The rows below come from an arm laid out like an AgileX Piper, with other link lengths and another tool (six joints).
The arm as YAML. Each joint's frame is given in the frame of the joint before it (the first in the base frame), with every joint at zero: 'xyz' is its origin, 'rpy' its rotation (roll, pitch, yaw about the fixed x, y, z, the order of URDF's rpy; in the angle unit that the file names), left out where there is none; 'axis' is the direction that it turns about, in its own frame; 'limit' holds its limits. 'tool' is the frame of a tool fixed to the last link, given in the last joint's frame.
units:
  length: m
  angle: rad
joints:
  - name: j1
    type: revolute
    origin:
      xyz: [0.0, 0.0, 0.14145]
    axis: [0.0, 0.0, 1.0]
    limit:
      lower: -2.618
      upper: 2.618
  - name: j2
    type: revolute
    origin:
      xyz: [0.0, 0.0, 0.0]
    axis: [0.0, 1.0, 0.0]
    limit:
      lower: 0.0
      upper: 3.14
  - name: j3
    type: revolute
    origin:
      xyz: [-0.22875, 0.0, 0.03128]
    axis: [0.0, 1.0, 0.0]
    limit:
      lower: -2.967
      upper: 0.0
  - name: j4
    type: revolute
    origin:
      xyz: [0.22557, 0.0, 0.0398]
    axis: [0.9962, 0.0, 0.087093]
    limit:
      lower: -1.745
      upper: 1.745
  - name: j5
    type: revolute
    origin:
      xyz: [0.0, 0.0, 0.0]
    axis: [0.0, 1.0, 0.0]
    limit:
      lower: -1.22
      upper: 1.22
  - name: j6
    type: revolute
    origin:
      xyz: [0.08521, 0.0, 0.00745]
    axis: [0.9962, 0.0, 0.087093]
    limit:
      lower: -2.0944
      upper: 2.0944
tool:
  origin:
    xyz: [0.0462, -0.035, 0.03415]
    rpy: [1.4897, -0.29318, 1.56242]
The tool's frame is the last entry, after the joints.
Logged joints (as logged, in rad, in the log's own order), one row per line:
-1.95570 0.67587 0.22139 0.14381 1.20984 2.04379
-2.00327 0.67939 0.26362 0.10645 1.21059 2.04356
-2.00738 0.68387 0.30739 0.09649 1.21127 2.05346
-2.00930 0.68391 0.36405 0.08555 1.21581 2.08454
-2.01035 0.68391 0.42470 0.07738 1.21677 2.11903
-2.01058 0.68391 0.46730 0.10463 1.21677 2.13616
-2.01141 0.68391 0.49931 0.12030 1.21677 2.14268
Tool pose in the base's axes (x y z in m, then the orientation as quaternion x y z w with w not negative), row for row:
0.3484 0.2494 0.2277 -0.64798 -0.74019 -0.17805 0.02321
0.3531 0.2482 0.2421 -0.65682 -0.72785 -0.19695 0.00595
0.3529 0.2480 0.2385 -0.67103 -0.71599 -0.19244 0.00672
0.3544 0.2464 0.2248 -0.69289 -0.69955 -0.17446 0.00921
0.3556 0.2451 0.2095 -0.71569 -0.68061 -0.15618 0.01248
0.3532 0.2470 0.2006 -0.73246 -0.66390 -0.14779 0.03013
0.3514 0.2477 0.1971 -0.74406 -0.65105 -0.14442 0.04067
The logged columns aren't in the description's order. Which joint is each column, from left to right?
Columns, left to right: j3, j1, j6, j4, j5, j2.
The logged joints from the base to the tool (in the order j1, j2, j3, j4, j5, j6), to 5 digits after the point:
0.67587 2.04379 -1.95570 0.14381 1.20984 0.22139
0.67939 2.04356 -2.00327 0.10645 1.21059 0.26362
0.68387 2.05346 -2.00738 0.09649 1.21127 0.30739
0.68391 2.08454 -2.00930 0.08555 1.21581 0.36405
0.68391 2.11903 -2.01035 0.07738 1.21677 0.42470
0.68391 2.13616 -2.01058 0.10463 1.21677 0.46730
0.68391 2.14268 -2.01141 0.12030 1.21677 0.49931

